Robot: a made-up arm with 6 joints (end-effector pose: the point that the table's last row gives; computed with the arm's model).
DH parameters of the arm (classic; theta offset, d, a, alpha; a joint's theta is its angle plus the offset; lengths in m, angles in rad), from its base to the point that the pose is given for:
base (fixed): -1.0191 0 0.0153 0
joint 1: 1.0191 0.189 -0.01 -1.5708
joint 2: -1.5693 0 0.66 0
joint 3: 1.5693 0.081 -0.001 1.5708
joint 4: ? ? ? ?
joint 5: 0 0.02 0.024 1.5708
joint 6: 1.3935 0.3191 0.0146 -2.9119
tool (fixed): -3.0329 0.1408 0 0
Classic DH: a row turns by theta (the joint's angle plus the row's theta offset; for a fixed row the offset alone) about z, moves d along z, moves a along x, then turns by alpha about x.
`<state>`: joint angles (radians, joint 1 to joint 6).
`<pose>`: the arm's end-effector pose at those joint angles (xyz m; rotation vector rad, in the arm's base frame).
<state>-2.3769 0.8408 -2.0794 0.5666 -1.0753 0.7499</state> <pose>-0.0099 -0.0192 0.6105 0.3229 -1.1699 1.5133</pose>
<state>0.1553 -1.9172 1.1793 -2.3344 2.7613 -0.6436</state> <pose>-0.7291 -0.1070 0.1120 0.6670 -0.0500 -2.7965</pose>
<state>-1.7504 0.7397 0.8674 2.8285 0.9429 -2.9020</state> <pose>-0.0251 -0.8798 0.8130 -0.4669 -2.5624 -1.2736</pose>
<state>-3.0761 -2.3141 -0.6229 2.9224 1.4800 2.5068</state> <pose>0.4294 -0.1146 -0.6195 1.3700 0.5386 2.2715</pose>
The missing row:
joint 4: 0 0.357 -0.024 -1.5708
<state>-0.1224 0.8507 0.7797 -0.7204 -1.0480 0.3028</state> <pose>0.9615 0.0983 0.7182 1.1739 -1.7221 -0.1284</pose>
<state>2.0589 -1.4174 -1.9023 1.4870 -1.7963 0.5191</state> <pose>0.3762 -0.4607 -0.0026 1.6477 -0.4440 -1.0128</pose>
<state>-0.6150 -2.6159 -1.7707 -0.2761 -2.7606 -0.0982</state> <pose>-0.0226 0.1879 -0.3702 -1.0402 2.5509 -0.8538</pose>
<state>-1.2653 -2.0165 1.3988 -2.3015 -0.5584 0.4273</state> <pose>-0.0841 0.8107 0.3784 2.3430 1.6129 -0.4381</pose>
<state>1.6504 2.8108 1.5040 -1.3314 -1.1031 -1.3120</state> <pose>-0.2315 -0.2678 -0.6085 0.8125 0.8754 2.0704</pose>
